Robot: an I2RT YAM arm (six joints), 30 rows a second.
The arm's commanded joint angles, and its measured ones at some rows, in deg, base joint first. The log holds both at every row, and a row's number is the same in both.
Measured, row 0:
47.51 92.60 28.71 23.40 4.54 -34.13
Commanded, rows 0 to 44:
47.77 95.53 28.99 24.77 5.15 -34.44
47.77 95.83 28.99 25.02 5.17 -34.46
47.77 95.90 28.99 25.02 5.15 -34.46
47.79 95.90 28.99 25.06 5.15 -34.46
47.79 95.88 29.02 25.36 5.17 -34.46
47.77 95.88 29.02 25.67 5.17 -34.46
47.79 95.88 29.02 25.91 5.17 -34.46
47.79 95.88 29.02 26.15 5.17 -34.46
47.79 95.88 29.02 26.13 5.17 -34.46
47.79 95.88 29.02 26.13 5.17 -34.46
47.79 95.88 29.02 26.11 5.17 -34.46
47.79 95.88 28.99 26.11 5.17 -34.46
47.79 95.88 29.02 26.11 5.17 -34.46
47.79 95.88 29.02 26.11 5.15 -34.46
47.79 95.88 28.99 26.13 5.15 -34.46
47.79 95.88 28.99 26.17 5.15 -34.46
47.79 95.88 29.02 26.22 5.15 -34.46
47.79 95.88 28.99 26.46 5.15 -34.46
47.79 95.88 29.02 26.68 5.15 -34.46
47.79 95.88 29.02 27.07 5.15 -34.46
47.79 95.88 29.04 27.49 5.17 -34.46
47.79 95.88 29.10 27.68 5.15 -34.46
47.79 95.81 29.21 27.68 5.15 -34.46
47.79 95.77 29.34 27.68 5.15 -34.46
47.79 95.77 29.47 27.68 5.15 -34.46
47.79 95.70 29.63 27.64 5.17 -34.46
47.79 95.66 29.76 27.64 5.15 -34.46
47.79 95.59 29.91 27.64 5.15 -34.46
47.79 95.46 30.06 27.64 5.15 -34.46
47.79 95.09 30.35 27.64 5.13 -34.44
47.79 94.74 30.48 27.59 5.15 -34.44
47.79 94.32 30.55 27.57 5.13 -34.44
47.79 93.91 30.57 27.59 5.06 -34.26
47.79 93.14 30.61 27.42 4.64 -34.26
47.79 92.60 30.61 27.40 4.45 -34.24
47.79 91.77 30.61 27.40 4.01 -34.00
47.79 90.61 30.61 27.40 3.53 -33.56
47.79 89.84 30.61 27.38 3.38 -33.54
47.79 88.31 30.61 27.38 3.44 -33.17
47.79 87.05 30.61 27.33 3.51 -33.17
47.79 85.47 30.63 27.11 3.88 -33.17
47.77 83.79 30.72 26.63 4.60 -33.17
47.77 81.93 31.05 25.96 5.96 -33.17
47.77 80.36 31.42 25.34 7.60 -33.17
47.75 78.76 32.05 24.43 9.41 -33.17
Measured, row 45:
47.62 84.20 29.21 25.41 4.60 -33.82
